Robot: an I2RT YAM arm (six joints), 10 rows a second.
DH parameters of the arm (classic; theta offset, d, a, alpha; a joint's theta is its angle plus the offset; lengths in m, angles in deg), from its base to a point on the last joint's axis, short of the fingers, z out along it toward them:
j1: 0 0.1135 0.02 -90
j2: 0 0 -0.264 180
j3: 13.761 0 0.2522 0
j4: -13.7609 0 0.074 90
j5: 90 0 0 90
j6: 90 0.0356 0 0
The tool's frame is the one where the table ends.
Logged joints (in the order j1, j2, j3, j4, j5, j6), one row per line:
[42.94 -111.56 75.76 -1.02 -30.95 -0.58]
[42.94 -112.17 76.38 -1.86 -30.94 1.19]
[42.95 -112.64 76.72 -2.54 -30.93 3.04]
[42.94 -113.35 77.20 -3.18 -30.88 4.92]
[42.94 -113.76 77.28 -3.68 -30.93 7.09]
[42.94 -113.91 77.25 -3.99 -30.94 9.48]
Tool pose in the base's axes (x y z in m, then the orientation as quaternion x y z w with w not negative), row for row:
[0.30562 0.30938 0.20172 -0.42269 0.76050 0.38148 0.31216]
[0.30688 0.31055 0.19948 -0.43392 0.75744 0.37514 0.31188]
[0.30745 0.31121 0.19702 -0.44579 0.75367 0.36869 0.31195]
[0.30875 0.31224 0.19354 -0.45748 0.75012 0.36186 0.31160]
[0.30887 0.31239 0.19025 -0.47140 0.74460 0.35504 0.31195]
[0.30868 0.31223 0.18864 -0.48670 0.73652 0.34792 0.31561]
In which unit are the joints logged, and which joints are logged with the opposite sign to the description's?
The joints are logged in degrees. Opposite sign: j2, j6.
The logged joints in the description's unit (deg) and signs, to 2 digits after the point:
[42.94 111.56 75.76 -1.02 -30.95 0.58]
[42.94 112.17 76.38 -1.86 -30.94 -1.19]
[42.95 112.64 76.72 -2.54 -30.93 -3.04]
[42.94 113.35 77.20 -3.18 -30.88 -4.92]
[42.94 113.76 77.28 -3.68 -30.93 -7.09]
[42.94 113.91 77.25 -3.99 -30.94 -9.48]

